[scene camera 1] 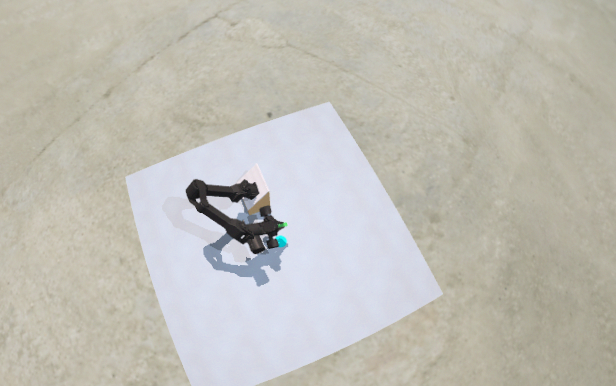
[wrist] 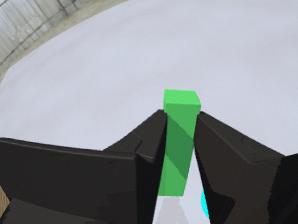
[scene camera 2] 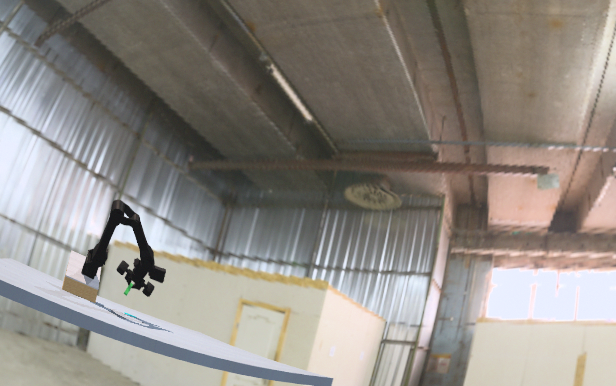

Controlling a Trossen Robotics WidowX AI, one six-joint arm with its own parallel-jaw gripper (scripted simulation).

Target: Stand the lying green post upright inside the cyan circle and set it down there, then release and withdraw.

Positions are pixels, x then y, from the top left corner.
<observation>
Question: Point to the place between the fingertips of my gripper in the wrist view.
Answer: At 179,118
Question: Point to a green post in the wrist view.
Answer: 182,107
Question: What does my gripper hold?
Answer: A green post.
</observation>
